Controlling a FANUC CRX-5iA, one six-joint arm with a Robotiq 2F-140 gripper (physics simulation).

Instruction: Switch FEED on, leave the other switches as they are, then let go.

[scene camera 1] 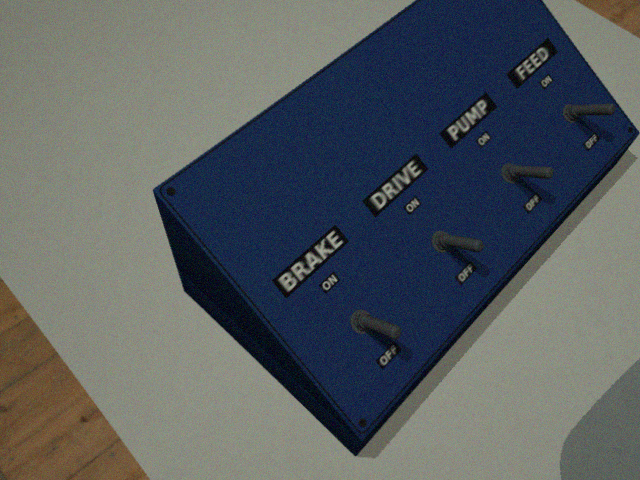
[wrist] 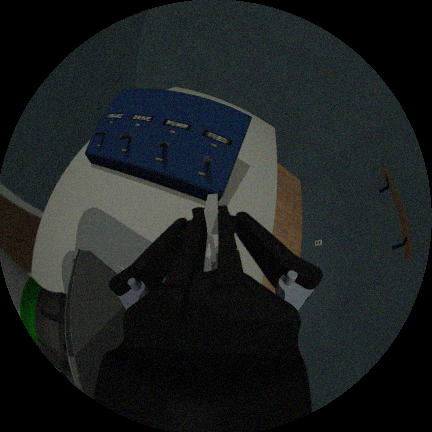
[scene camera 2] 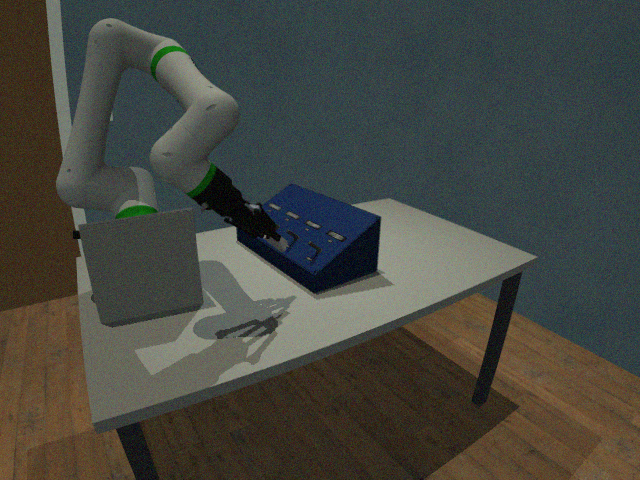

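Where they show: gripper, fingertip midpoint: (wrist: 213, 202) (scene camera 2: 284, 246); arm's base, link origin: (scene camera 2: 141, 245).
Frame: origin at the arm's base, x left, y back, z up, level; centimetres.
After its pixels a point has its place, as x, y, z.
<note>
A blue sloped switch box (scene camera 1: 289, 155) {12.7, -61.8, 0.5} (scene camera 2: 330, 206) {-4.7, -62.6, 1.0} (wrist: 175, 105) {-2.8, -59.9, -0.4} stands on the table. The FEED lever (scene camera 1: 591, 110) {-17.8, -45.8, -4.4} (scene camera 2: 315, 250) {-18.8, -45.9, -5.4} (wrist: 207, 166) {-19.1, -46.0, -7.5} leans to its OFF side. The PUMP lever (scene camera 1: 529, 171) {-5.9, -45.9, -4.3} (wrist: 162, 150) {-6.4, -46.3, -7.4}, DRIVE lever (scene camera 1: 461, 242) {6.1, -45.7, -4.0} (wrist: 126, 142) {5.9, -46.2, -7.4} and BRAKE lever (scene camera 1: 378, 324) {17.9, -46.0, -4.0} (wrist: 100, 139) {18.1, -45.9, -7.6} lean to OFF too. My gripper (scene camera 2: 282, 244) {-21.8, -33.4, -0.8} (wrist: 213, 202) {-21.8, -33.4, -0.8} is shut and empty. In the wrist view its tips appear just below the box's lower edge at the FEED end, apart from the levers. In scene camera 2 it hides the DRIVE and BRAKE levers; it does not show in scene camera 1.
A grey upright panel (scene camera 2: 142, 266) {-9.8, 2.4, -1.8} (wrist: 92, 300) {-8.6, -12.9, 1.2} stands on the pale table (scene camera 2: 423, 253) {-25.1, -89.9, -16.0} (scene camera 1: 77, 129) {18.9, -92.8, -16.1} near the arm's base. The white arm (scene camera 2: 196, 134) {-26.1, -9.4, 31.6} reaches over from the left. Its shadow falls on the table in front of the box.
</note>
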